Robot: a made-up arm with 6 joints. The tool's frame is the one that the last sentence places.
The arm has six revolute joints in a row. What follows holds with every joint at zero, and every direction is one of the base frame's. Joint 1 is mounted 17.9 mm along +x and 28.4 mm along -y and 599.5 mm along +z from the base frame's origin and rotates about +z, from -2.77 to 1.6 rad. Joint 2 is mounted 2.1 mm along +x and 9.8 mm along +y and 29.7 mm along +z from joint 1 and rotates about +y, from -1.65 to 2.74 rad. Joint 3 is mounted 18.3 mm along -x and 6.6 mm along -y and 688.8 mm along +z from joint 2 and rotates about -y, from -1.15 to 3.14 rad. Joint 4 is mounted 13.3 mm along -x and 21.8 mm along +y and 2.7 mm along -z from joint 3 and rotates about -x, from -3.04 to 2.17 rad. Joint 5 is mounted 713.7 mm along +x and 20.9 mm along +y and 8.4 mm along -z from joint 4 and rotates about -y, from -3.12 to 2.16 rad. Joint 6 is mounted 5.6 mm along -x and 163.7 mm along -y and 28.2 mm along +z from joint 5 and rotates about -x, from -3.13 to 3.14 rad. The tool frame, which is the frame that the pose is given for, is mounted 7.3 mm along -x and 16.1 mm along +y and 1.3 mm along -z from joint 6; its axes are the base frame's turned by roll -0.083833, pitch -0.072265 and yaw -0.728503 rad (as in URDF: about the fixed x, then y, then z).
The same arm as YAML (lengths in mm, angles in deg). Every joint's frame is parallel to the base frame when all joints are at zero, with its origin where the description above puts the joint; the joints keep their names.
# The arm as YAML. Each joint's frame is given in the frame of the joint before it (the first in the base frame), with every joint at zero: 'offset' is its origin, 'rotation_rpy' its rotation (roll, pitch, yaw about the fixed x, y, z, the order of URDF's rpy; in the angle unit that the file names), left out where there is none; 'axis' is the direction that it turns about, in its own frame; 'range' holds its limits. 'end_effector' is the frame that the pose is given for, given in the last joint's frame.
length_unit: mm
angle_unit: deg
chain:
  - id: joint 1
    offset: [17.9, -28.4, 599.5]
    axis: "+z"
    range: [-158.71, 91.67]
  - id: joint 2
    offset: [2.1, 9.8, 29.7]
    axis: "+y"
    range: [-94.54, 156.99]
  - id: joint 3
    offset: [-18.3, -6.6, 688.8]
    axis: "-y"
    range: [-65.89, 179.91]
  - id: joint 4
    offset: [-13.3, 21.8, -2.7]
    axis: "-x"
    range: [-174.18, 124.33]
  - id: joint 5
    offset: [713.7, 20.9, -8.4]
    axis: "-y"
    range: [-178.76, 123.76]
  - id: joint 6
    offset: [-5.6, -163.7, 28.2]
    axis: "-x"
    range: [-179.34, 179.91]
end_effector:
  offset: [-7.3, 16.1, -1.3]
  rotation_rpy: [-4.8, -4.14, -41.74]

